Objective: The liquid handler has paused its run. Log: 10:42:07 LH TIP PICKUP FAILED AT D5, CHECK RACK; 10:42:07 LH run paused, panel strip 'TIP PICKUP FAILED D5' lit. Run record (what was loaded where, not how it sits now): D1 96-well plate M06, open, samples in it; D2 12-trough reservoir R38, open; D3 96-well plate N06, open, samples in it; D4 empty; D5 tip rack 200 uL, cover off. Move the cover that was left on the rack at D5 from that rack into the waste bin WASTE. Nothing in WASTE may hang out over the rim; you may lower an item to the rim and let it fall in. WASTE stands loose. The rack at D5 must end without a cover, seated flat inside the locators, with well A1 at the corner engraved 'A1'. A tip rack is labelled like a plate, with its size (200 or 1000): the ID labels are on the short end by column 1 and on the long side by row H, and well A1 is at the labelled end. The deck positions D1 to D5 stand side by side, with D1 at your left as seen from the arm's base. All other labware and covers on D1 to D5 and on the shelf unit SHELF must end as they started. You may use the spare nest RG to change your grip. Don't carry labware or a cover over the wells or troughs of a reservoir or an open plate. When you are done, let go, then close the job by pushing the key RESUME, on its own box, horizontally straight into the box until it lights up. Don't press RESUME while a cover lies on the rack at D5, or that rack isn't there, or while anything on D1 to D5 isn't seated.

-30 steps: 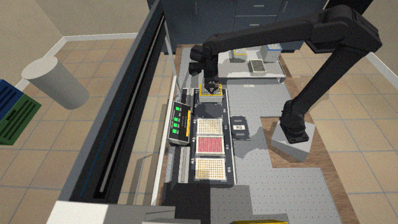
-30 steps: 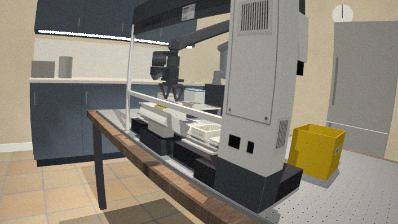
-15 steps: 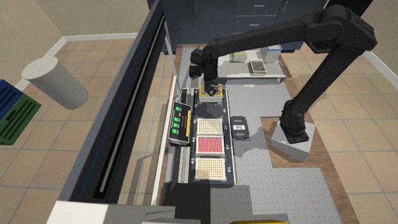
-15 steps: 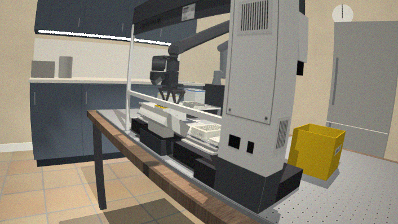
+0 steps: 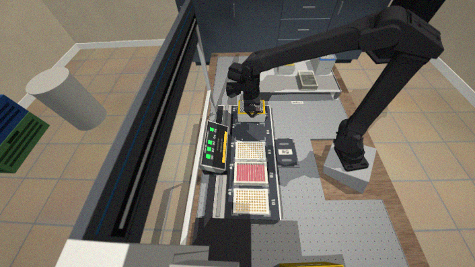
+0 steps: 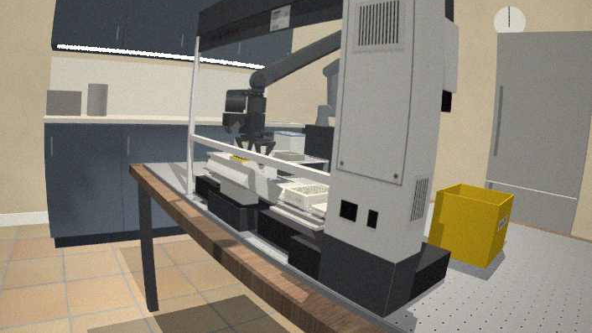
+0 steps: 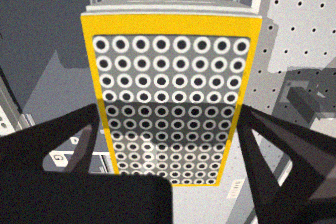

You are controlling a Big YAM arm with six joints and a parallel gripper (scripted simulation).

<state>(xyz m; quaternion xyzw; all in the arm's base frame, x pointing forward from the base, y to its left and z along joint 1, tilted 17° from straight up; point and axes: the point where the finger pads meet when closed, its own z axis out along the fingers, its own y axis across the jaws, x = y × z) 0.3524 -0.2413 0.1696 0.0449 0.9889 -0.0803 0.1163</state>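
Right now the tip rack is 10 mm below my hand and 10 mm ahead of it. Also, from my hand: spare nest RG (190 mm to the left, 130 mm behind, 100 mm below); liquid handler tower (580 mm to the left, 240 mm ahead, 170 mm above); shelf (290 mm behind, 260 mm to the right, 50 mm below).
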